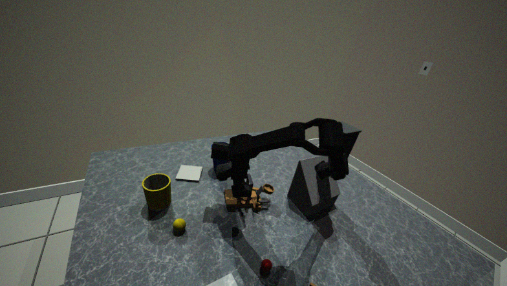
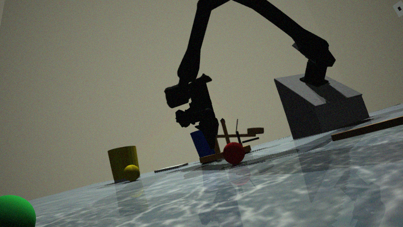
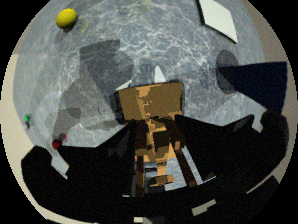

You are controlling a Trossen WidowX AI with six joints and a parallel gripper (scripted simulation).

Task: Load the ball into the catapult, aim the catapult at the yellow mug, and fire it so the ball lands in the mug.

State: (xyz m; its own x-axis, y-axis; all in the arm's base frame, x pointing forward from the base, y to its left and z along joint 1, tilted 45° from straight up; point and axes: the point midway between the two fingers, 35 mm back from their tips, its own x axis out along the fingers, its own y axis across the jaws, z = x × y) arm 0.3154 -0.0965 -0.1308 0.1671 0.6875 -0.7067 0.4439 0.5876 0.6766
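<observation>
Now: gripper tip 270 mm to the right of the red ball, 80 mm short of it and 20 mm above it. Also, from my gripper tip: yellow ball: 230 mm ahead, 20 mm to the left, 10 mm below; wooden catapult: 60 mm behind, 50 mm to the left, 20 mm above; blue cup: 210 mm to the right, 50 mm behind.
</observation>
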